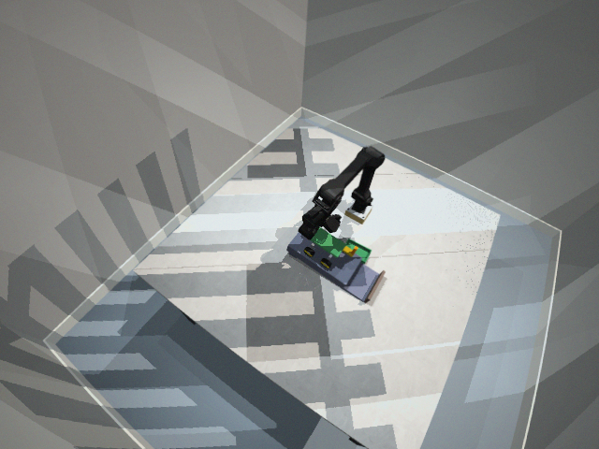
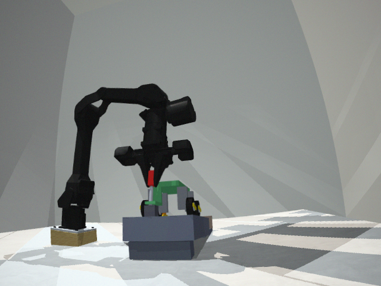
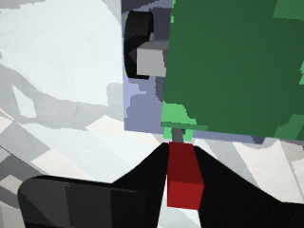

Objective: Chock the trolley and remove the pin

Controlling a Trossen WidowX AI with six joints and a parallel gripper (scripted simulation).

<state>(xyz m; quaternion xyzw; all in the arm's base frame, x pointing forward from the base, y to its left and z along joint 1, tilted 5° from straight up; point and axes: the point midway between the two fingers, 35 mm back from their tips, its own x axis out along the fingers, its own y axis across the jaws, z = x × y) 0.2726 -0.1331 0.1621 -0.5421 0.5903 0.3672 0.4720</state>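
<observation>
Now: the green tray 21 cm to the left of my gripper tip, 16 cm below it and 7 cm behind it. The rest, counted from my gripper tip: green trolley 8 cm to the left, 4 cm below, 3 cm ahead; blue-grey ramp 10 cm below, 9 cm to the left, 4 cm ahead; stop pin right at my gripper tip.
</observation>
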